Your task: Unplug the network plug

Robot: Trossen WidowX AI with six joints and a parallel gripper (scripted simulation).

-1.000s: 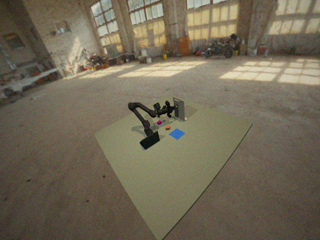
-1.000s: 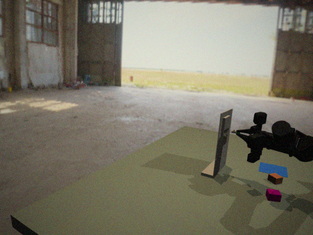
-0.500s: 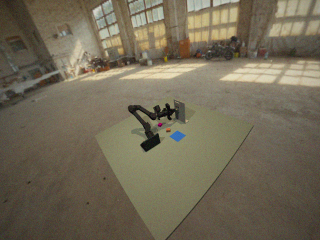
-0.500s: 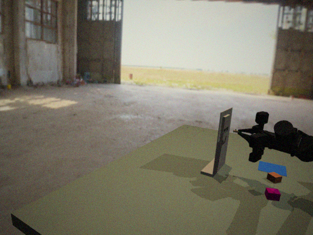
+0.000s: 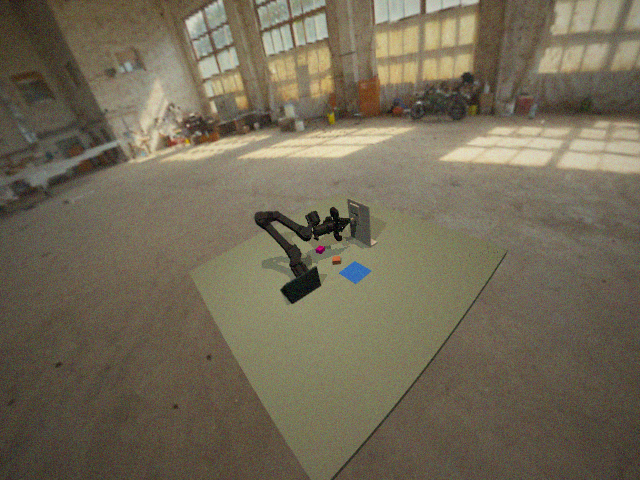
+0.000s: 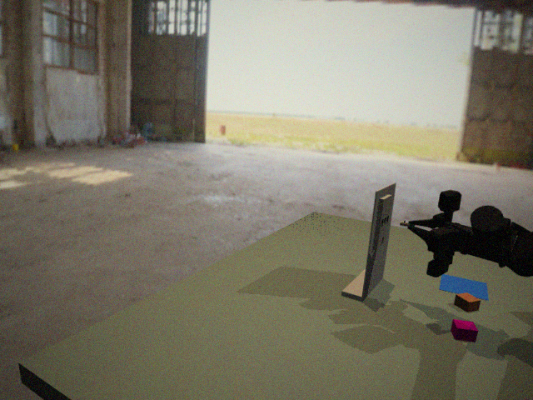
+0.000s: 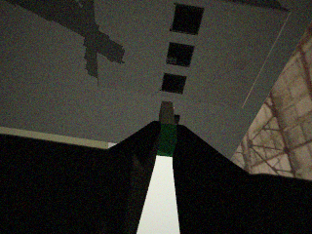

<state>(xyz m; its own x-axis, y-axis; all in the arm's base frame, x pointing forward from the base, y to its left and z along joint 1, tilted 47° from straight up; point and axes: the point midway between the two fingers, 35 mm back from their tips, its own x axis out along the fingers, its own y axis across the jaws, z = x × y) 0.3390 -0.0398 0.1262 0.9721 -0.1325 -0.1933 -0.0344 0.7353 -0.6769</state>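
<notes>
Now: gripper tip 130 mm past the blue marked square, 170 mm to the left of it and 180 mm above it. The rest, counted from my gripper tip: green network plug: right at my gripper tip; grey upright panel: 70 mm ahead, 10 mm to the left, 60 mm below.
</notes>
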